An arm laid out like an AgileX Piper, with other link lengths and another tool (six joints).
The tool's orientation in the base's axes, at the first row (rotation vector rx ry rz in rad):
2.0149, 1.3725, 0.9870
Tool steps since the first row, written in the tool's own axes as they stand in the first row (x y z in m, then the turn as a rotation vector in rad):
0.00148, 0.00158, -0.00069, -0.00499, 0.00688, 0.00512
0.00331, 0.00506, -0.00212, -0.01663, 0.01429, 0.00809
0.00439, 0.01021, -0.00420, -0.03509, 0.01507, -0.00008
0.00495, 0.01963, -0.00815, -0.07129, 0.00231, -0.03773
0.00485, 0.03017, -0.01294, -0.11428, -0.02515, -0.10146
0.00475, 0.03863, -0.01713, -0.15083, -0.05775, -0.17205
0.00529, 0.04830, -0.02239, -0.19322, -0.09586, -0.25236
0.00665, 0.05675, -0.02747, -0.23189, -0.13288, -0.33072
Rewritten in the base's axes. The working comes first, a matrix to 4 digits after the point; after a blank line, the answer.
The tool's axes in the first row as the columns of a matrix, in the base's axes (used below as rounded here):
0.2266, 0.5647, 0.7936
0.9320, -0.3623, -0.0083
0.2828, 0.7415, -0.6084

0.00068, 0.00081, 0.00201, 0.00682, -0.00719, 0.00058
0.00192, 0.00127, 0.00598, 0.01072, -0.02074, 0.00097
0.00343, 0.00043, 0.01137, 0.00050, -0.03816, 0.00130
0.00574, -0.00243, 0.02091, -0.04479, -0.06697, 0.00451
0.00787, -0.00630, 0.03162, -0.12062, -0.09655, 0.01076
0.00930, -0.00943, 0.04041, -0.20333, -0.11822, 0.01920
0.01071, -0.01238, 0.05093, -0.29819, -0.14326, 0.02781
0.01175, -0.01413, 0.06067, -0.39004, -0.16523, 0.03710

